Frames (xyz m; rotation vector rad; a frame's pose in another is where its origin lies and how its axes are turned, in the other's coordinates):
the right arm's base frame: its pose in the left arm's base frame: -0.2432 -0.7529 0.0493 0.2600 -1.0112 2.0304
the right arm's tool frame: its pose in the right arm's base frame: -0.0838 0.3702 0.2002 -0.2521 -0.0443 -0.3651
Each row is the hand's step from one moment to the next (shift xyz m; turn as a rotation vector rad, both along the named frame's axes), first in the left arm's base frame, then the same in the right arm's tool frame.
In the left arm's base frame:
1: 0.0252 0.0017 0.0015 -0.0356 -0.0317 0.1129
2: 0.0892 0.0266 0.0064 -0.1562 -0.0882 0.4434
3: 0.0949 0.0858 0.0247 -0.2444 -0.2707 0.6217
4: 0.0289 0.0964 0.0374 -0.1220 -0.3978 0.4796
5: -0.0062 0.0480 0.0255 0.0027 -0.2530 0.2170
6: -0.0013 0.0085 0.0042 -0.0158 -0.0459 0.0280
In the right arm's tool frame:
1: -0.0065 -0.0225 -0.0095 0.0748 -0.0265 0.0934
2: -0.0099 -0.0784 -0.0496 0.3212 -0.0866 0.3437
3: 0.0369 -0.0870 -0.0897 0.3709 -0.1123 0.6078
4: 0.0750 -0.0348 -0.0685 0.1500 -0.1612 0.5955
5: 0.0494 -0.0027 -0.0234 0.0043 -0.1298 0.3070
6: 0.0086 -0.0002 -0.0042 -0.0019 -0.0039 0.0559

